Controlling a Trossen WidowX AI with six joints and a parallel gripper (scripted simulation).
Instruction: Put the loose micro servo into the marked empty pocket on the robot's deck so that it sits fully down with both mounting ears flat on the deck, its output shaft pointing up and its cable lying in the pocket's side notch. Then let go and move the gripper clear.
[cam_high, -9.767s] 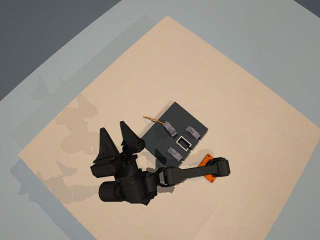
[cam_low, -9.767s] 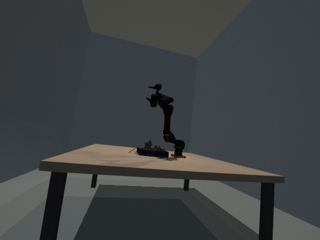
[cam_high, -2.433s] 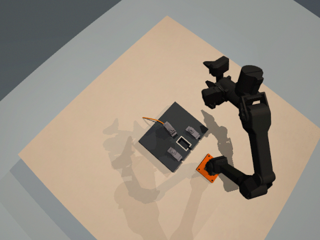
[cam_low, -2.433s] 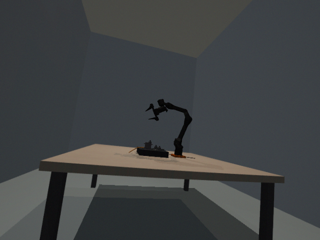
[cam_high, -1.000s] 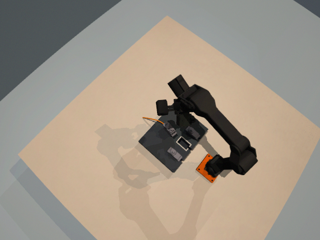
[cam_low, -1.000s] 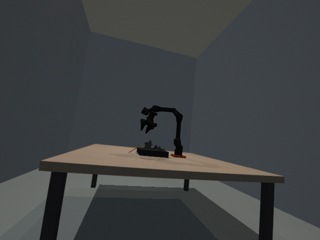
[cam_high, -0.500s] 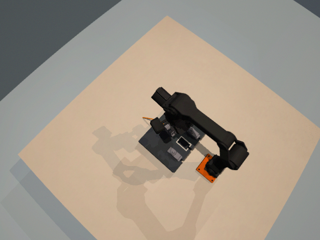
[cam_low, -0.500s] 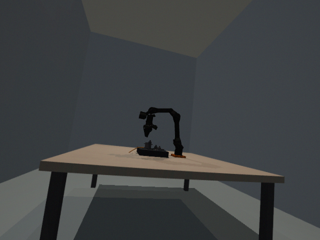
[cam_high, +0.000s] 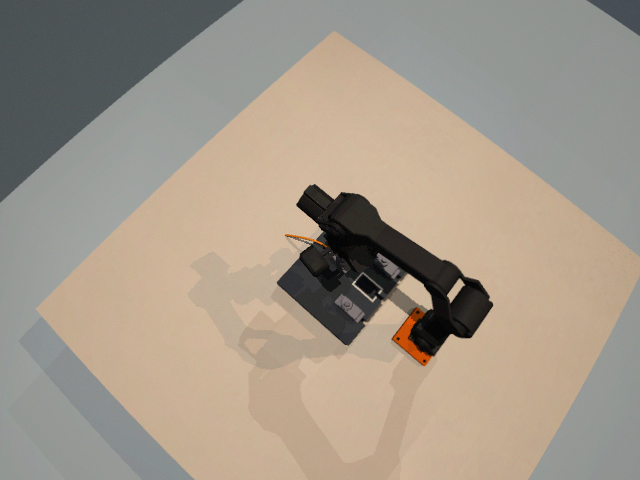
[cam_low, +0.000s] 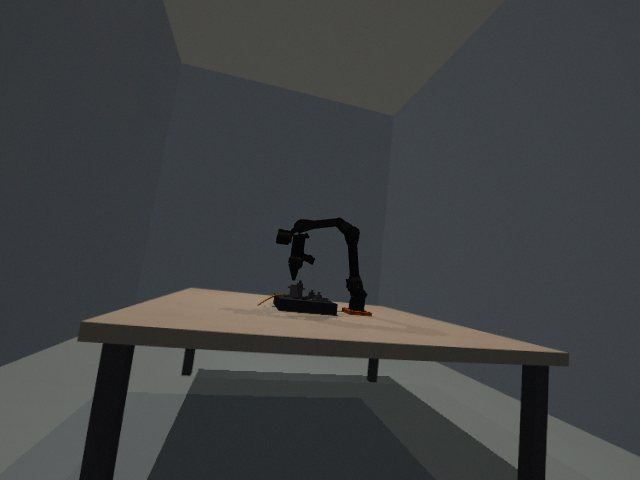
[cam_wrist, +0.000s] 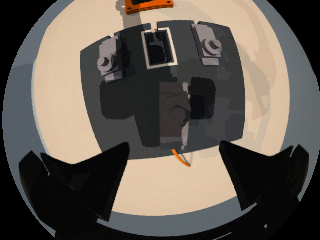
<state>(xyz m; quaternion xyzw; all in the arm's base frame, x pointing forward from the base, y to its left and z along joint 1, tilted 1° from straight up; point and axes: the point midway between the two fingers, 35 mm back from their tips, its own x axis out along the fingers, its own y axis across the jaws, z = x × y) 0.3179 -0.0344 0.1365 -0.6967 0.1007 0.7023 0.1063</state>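
The deck lies 100 mm below my gripper tip and 10 mm behind it.
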